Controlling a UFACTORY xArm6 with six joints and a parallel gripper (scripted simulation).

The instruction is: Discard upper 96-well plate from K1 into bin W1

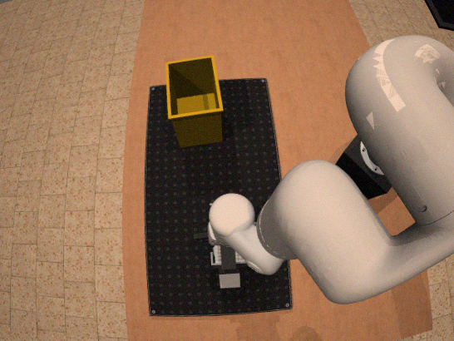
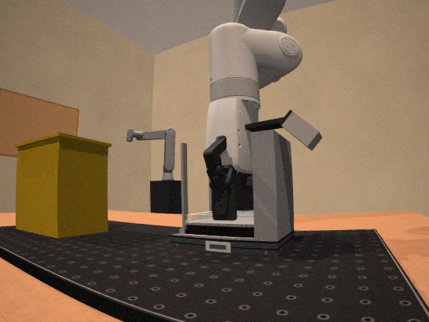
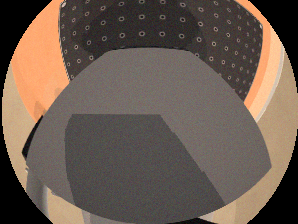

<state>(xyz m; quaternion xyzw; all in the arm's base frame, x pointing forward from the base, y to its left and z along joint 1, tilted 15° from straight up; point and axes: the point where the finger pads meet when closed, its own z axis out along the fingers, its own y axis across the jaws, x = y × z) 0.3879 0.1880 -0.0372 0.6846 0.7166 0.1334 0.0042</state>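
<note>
Now: the white 96-well plate 10 mm below my hand. Round my hand: yellow bin W1: 100 mm ahead, 360 mm to the right, 40 mm above; dark plate: 20 mm below.
</note>
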